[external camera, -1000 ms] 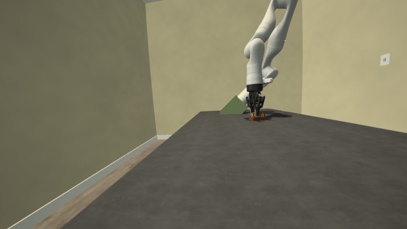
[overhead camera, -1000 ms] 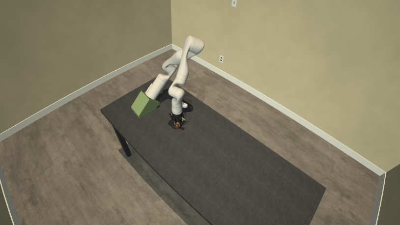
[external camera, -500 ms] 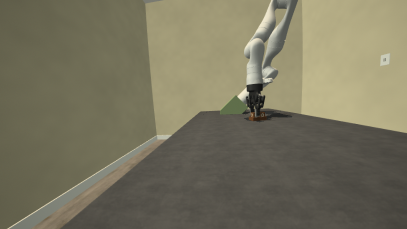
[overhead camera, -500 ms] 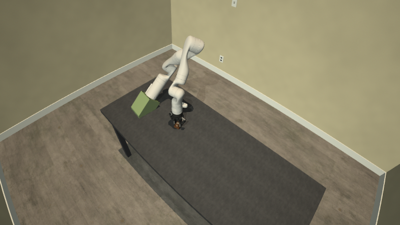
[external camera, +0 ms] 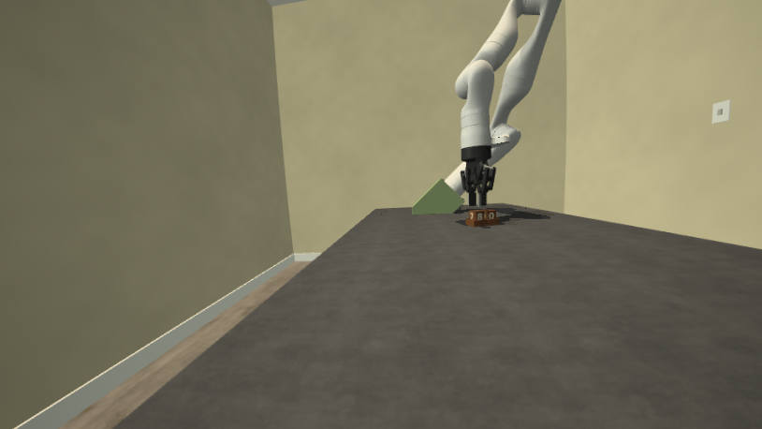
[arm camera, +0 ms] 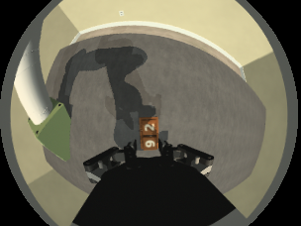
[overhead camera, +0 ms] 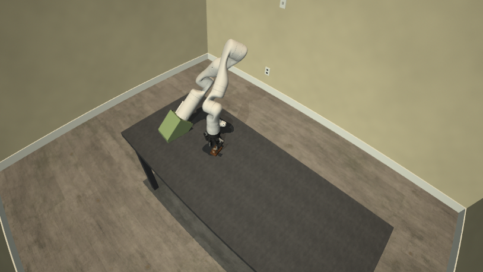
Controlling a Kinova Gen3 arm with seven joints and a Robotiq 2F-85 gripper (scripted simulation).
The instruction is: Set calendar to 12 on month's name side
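Now: hand 60 mm above the brown calendar tray and 10 mm to the right of it.
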